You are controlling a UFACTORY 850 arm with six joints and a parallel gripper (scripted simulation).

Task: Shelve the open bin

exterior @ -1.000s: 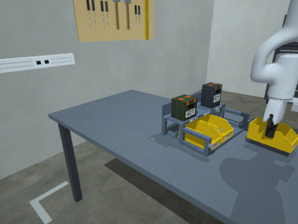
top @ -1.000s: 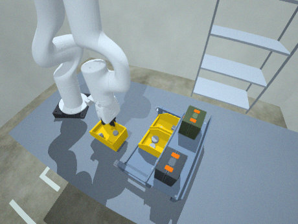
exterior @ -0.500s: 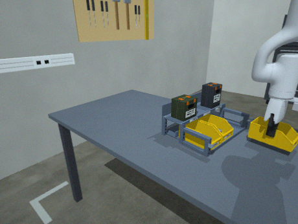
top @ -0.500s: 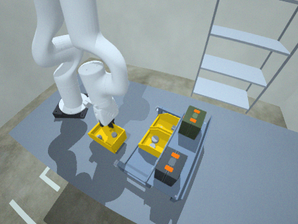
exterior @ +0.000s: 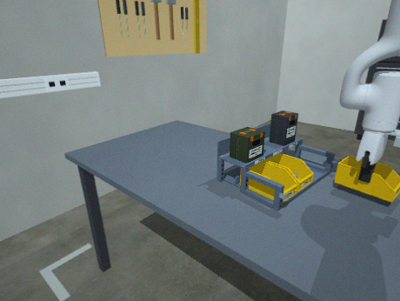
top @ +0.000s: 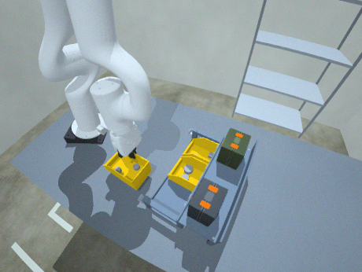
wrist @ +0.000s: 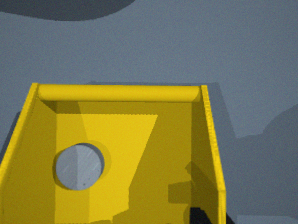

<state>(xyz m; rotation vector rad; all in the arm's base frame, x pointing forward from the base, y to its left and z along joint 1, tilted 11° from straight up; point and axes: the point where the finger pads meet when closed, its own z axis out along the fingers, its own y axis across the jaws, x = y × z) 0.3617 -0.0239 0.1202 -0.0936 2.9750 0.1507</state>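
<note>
The yellow open bin lies 5 cm to the right of my hand, 2 cm below it and 1 cm ahead of it. The rest, counted from my hand: grey part 5 cm below, 3 cm ahead, 2 cm to the right; shelf 27 cm ahead, 8 cm to the left, 2 cm below; grey disc part 8 cm to the right, 5 cm below, 3 cm behind.
</note>
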